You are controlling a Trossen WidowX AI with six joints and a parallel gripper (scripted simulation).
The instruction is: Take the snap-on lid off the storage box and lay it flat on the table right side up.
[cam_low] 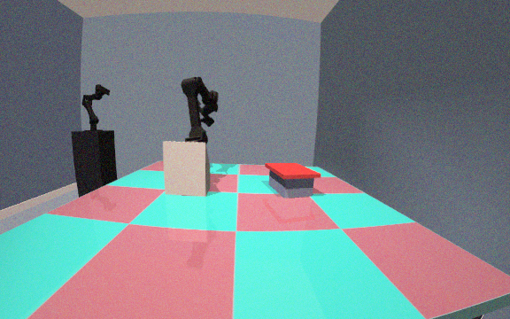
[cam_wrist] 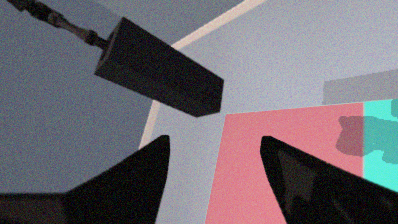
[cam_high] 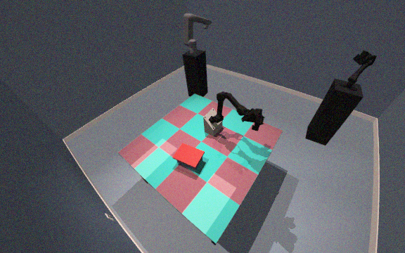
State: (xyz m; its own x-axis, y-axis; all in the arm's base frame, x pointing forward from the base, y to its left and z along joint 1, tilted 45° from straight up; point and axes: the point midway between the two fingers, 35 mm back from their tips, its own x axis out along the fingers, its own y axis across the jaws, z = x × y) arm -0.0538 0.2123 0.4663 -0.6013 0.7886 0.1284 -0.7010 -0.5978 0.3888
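My gripper tip is now 510 mm short of the red lid, 490 mm to the left of it and 230 mm above it. From my gripper tip the other things lie so: grey storage box 510 mm ahead, 490 mm to the right, 280 mm below.
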